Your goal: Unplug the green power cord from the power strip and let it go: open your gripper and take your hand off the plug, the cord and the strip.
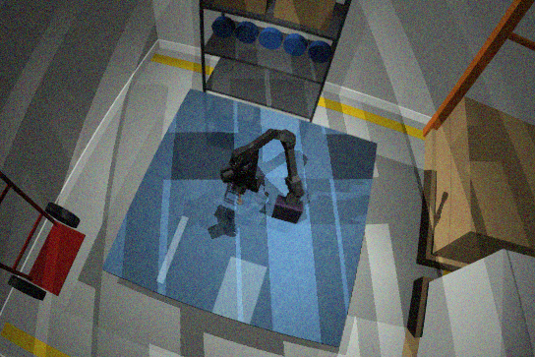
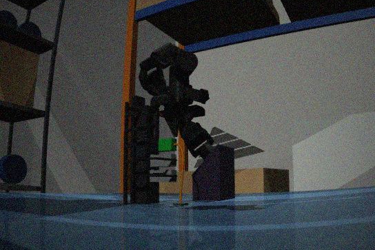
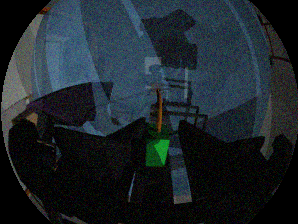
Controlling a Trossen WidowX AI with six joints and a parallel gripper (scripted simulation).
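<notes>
The green plug is 60 mm to the right of my gripper tip, 10 mm below it and 10 mm behind it.
</notes>
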